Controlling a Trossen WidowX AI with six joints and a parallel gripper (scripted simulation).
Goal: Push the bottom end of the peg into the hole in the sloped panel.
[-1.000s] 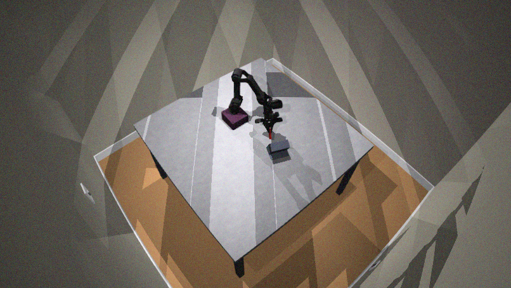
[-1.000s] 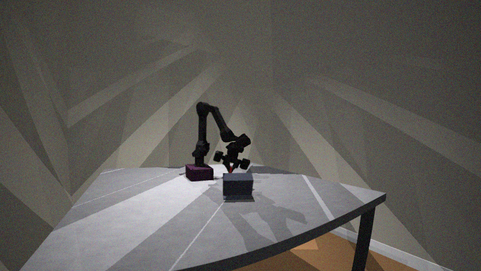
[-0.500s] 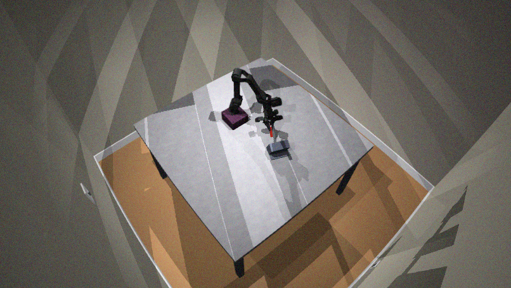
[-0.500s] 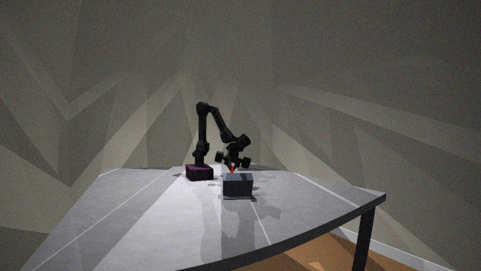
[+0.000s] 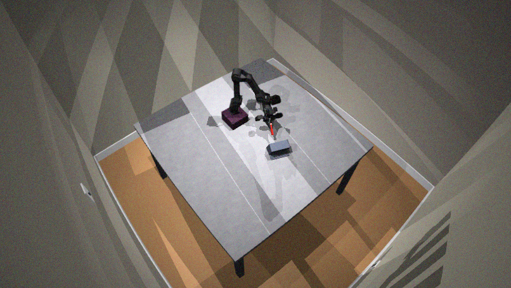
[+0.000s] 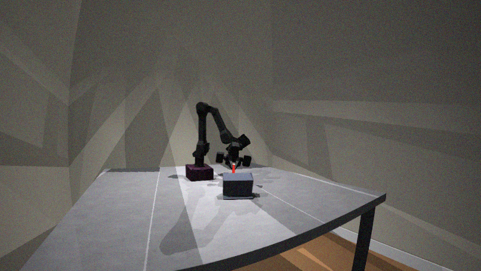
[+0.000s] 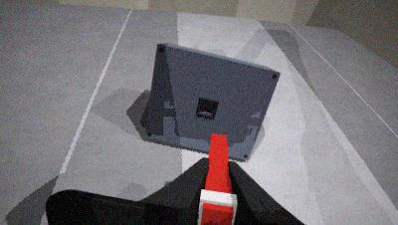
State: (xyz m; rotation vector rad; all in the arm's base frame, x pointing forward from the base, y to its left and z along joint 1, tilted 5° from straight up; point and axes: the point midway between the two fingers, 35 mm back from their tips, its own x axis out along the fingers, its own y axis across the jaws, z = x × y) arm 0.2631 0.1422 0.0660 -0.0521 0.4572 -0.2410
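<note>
Right now my gripper tip is 120 mm short of the grey sloped panel, 60 mm above it and 20 mm to the left of it. The rest, counted from my gripper tip: red peg: 10 mm behind, 10 mm above.
</note>
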